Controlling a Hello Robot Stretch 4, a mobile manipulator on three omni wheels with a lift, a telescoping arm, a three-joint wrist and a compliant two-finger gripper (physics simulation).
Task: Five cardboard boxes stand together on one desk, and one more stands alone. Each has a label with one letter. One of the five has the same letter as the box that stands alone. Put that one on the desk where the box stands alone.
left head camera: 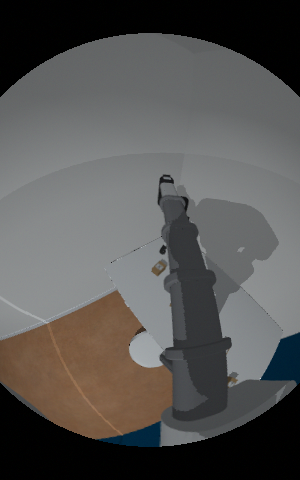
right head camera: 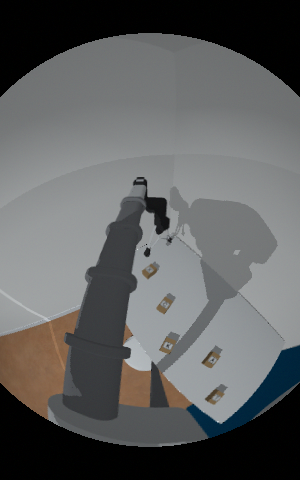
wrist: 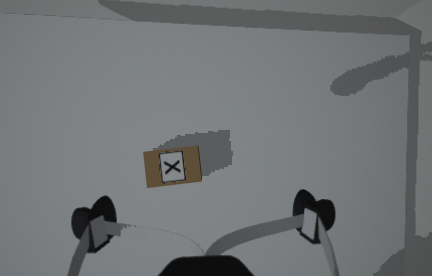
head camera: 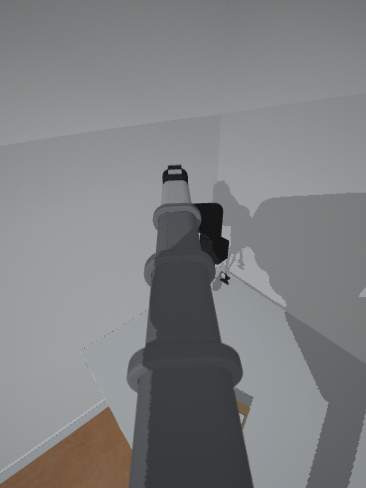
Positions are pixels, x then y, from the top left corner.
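Grey wall (left head camera: 91, 141), 72 cm from the lens.
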